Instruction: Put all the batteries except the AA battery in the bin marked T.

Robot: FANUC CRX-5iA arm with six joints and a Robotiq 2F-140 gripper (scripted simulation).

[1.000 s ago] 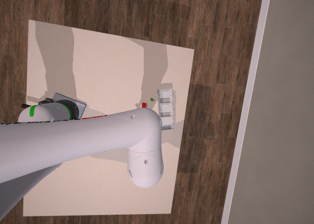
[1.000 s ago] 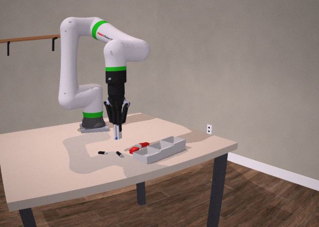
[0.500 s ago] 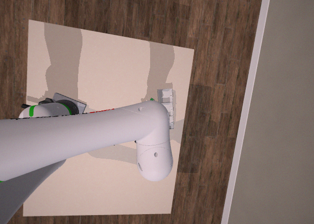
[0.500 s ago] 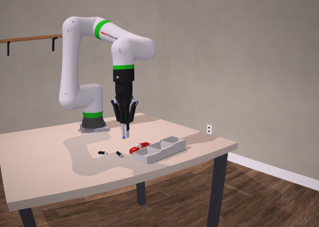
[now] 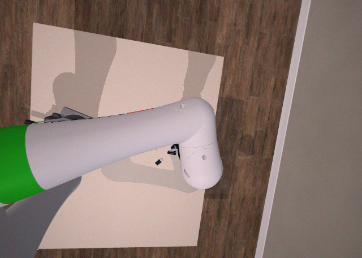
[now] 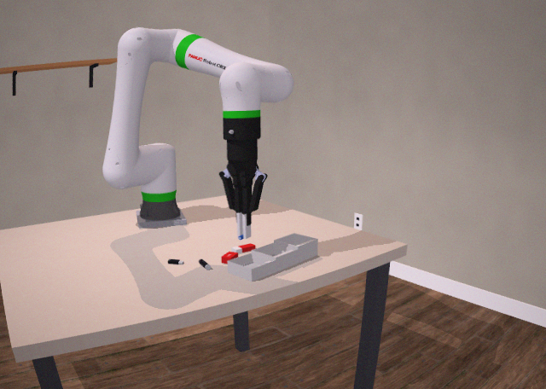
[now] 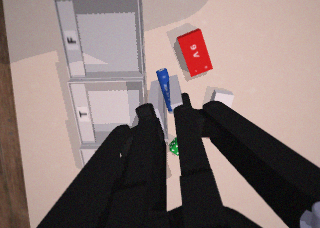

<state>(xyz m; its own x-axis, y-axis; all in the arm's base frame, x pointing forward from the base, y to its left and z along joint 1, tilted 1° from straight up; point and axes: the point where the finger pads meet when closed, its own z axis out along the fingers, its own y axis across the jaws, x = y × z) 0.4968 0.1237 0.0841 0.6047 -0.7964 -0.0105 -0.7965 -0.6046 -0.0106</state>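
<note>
My gripper is now 80 mm above the grey bin, 60 mm to the right of it and 50 mm short of it. The rest, counted from my hand: red block battery 90 mm below, 30 mm to the right, 30 mm behind; then blue cylindrical battery 30 mm below; then green die 90 mm to the left, 90 mm below, 50 mm behind.
</note>
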